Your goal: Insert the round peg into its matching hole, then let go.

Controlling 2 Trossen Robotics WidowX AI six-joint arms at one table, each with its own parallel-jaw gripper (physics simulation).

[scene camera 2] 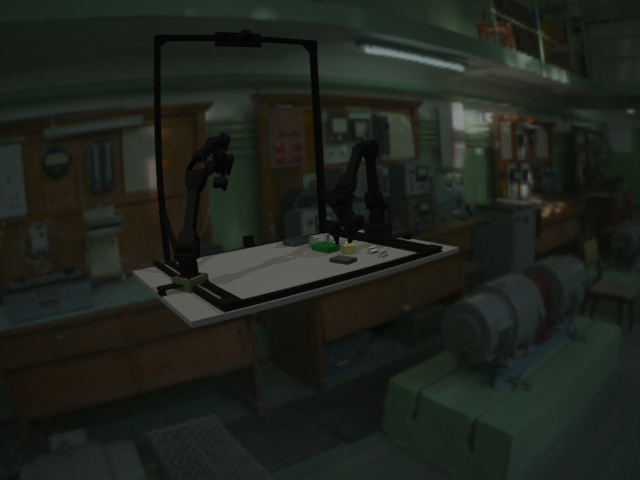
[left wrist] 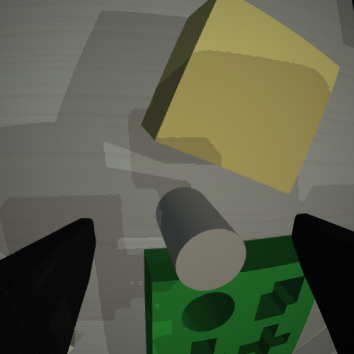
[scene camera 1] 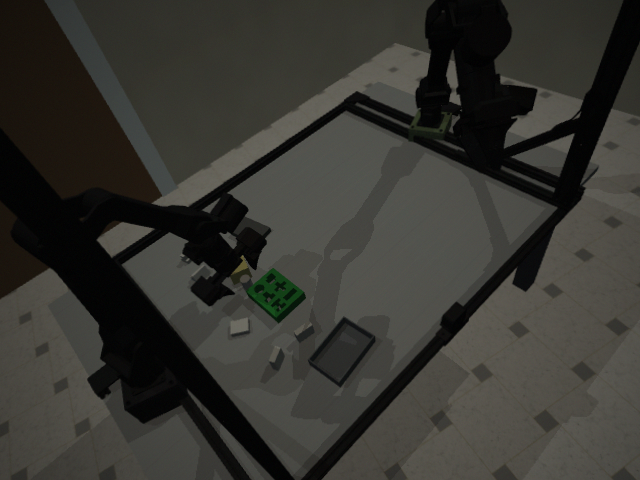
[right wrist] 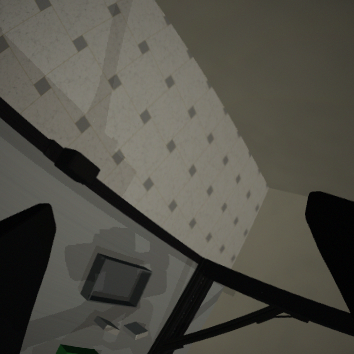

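Note:
The round peg (scene camera 1: 244,279) (left wrist: 210,260), grey with a pale flat top, stands upright between the yellow block (scene camera 1: 239,271) (scene camera 2: 348,249) (left wrist: 250,110) and the green board (scene camera 1: 293,308) (scene camera 2: 324,249) (left wrist: 165,305), beside the board's edge. The board's round hole (scene camera 1: 259,288) (left wrist: 208,311) is open and close to the peg. My left gripper (scene camera 1: 241,280) (scene camera 2: 343,241) (left wrist: 196,229) is open, with a finger out to each side of the peg and nothing held. My right gripper (right wrist: 182,211) is open and empty, high up and far from the board.
Pale pieces (scene camera 1: 239,326) (scene camera 1: 303,331) (scene camera 1: 276,355) lie near the board in scene camera 1. A dark open tray (scene camera 1: 324,374) (right wrist: 111,301) lies beyond them. A dark flat piece (scene camera 2: 343,259) lies near the yellow block. Black frame rails edge the table.

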